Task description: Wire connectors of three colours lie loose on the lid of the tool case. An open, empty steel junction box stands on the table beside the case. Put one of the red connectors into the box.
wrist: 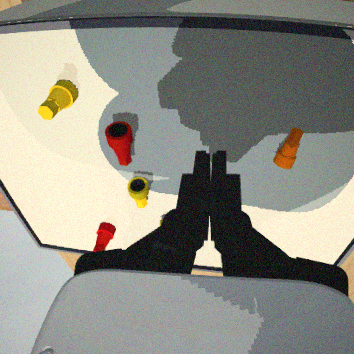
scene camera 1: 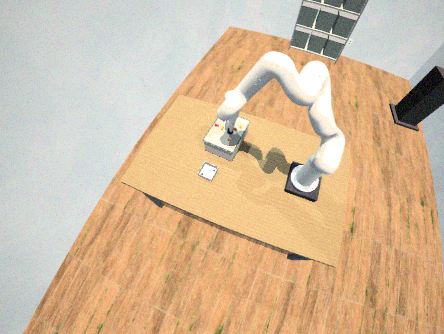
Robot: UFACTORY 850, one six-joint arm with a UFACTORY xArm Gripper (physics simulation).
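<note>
The tool case (scene camera 1: 218, 151) stands on the table, and its pale lid (wrist: 45, 200) carries the loose connectors. A red connector (wrist: 120, 142) lies left of the fingers in the wrist view. Another red connector (wrist: 104, 236) lies at the lid's lower edge, partly cut off by the gripper body. My gripper (scene camera 1: 230, 132) (wrist: 211, 169) is shut and empty, pointing down over the lid. The fingers may hide other connectors. The steel junction box (scene camera 1: 208, 171) stands open and empty on the table beside the case; it does not show in the wrist view.
Yellow connectors (wrist: 59, 98) (wrist: 138, 191) lie on the lid at the left; a sliver of yellow (wrist: 163, 220) shows beside the left finger. An orange connector (wrist: 289, 148) lies right of the fingers. The arm's dark base plate (scene camera 1: 301, 194) is on the table (scene camera 1: 170, 165), right of the case.
</note>
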